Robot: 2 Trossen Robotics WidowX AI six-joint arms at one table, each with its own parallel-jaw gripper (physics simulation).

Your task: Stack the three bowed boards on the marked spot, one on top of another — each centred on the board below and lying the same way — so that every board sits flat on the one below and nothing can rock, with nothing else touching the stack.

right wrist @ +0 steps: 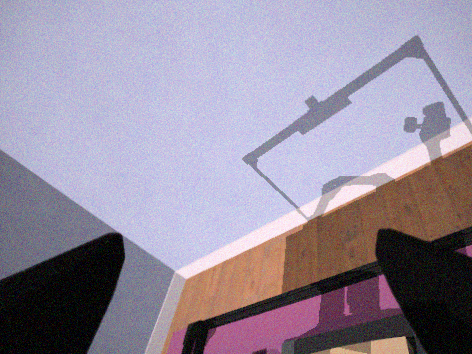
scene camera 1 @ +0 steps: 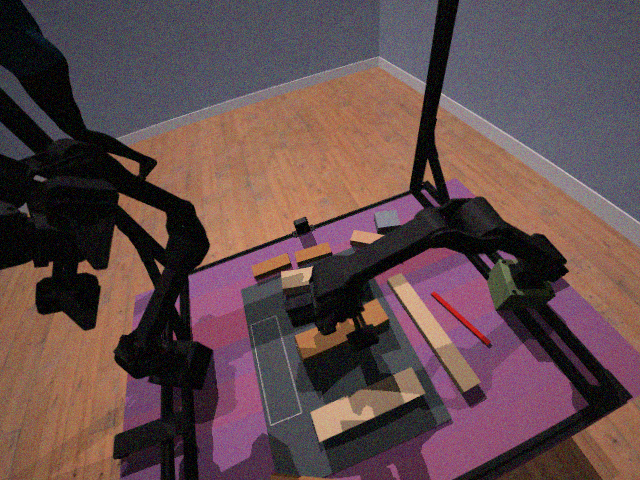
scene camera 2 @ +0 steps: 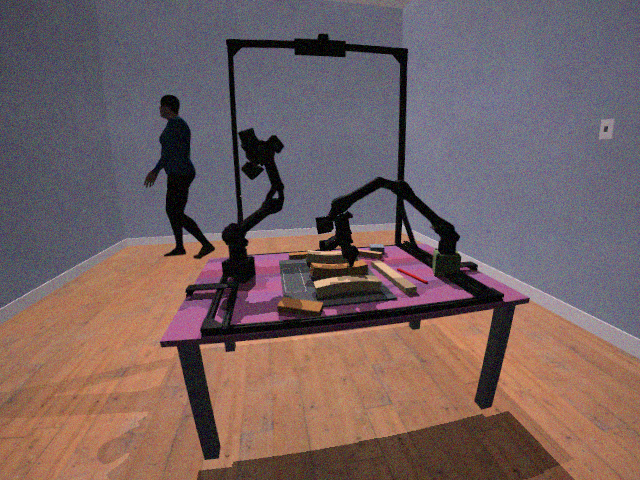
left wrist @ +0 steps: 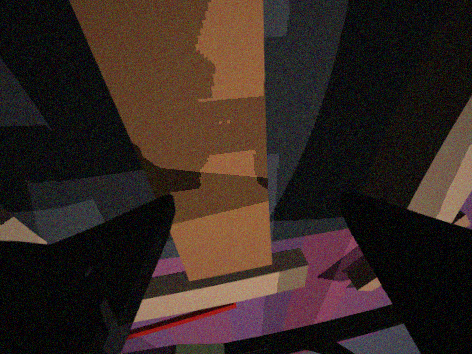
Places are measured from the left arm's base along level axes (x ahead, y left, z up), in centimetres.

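Where they show: left gripper, fingertip midpoint: (scene camera 2: 348, 261) (left wrist: 257, 201); right gripper, fingertip midpoint: (right wrist: 250, 243) (scene camera 1: 95, 300) (scene camera 2: 271, 159); left arm's base, origin of the base link: (scene camera 1: 526, 276) (scene camera 2: 447, 252); right arm's base, origin of the base link: (scene camera 1: 172, 361) (scene camera 2: 238, 259).
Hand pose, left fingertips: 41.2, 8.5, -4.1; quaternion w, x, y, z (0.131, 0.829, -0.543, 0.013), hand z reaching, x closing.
Things, the pixels of their top centre, and the offset from my left fingertips, as dx, dy, dz. "spot": a spot on its surface instead. Level surfaces: height alone.
- grey mat, its level: dz -4.6
- orange-brown board, middle of its top: (left wrist: 195, 129) (scene camera 1: 342, 326) (scene camera 2: 339, 262) +3.1, +4.2, +0.9
- marked spot, surface spot: (scene camera 1: 261, 373) spot: +23.2, +15.7, -4.5
- long flat plank, middle of its top: (left wrist: 164, 306) (scene camera 1: 428, 324) (scene camera 2: 391, 272) -18.2, +1.5, -3.0
- red stick, middle of its top: (left wrist: 176, 323) (scene camera 1: 459, 316) (scene camera 2: 411, 274) -26.5, -1.5, -4.6
- brown block, middle of its top: (scene camera 2: 300, 302) +9.1, +37.1, -2.0
Three bowed boards lie on the grey mat (scene camera 1: 385, 440). An orange-brown board (scene camera 1: 310, 342) (scene camera 2: 339, 269) (left wrist: 199, 123) is in the middle, a pale board (scene camera 1: 366, 405) (scene camera 2: 347, 286) at the front, and a pale board (scene camera 1: 296, 277) (scene camera 2: 325, 257) at the back. The marked spot (scene camera 1: 261, 373) is a white outline on the mat's left part, with nothing on it. My left gripper (scene camera 1: 345, 332) (scene camera 2: 351, 257) (left wrist: 257, 201) is open, low over the orange-brown board, with a finger on each side of it. My right gripper (scene camera 2: 260, 143) (right wrist: 250, 243) is open and empty, raised high.
A long flat plank (scene camera 1: 432, 330) (left wrist: 210, 293) and a red stick (scene camera 1: 461, 318) (left wrist: 182, 319) lie right of the mat. Small blocks (scene camera 1: 270, 265) (scene camera 1: 365, 236) (scene camera 1: 387, 219) lie behind it. A brown block (scene camera 2: 300, 305) lies at the table's near edge. A person (scene camera 2: 175, 176) walks behind the table.
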